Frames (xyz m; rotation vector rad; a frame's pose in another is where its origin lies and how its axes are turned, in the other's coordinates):
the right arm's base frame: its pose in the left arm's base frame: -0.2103 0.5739 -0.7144 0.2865 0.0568 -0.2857
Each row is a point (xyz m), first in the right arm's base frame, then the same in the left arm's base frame.
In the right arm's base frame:
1: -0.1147 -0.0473 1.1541
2: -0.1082 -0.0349 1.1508
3: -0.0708 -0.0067 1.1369
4: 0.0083 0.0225 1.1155
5: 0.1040 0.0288 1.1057
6: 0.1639 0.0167 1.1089
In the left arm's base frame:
1: -0.3166 0.2306 0.3893
2: -0.3068 0.2412 0.3889
3: -0.2631 0.2610 0.3796
4: -0.1793 0.2726 0.3595
5: -0.0860 0.2554 0.3426
6: -0.0320 0.2272 0.3367

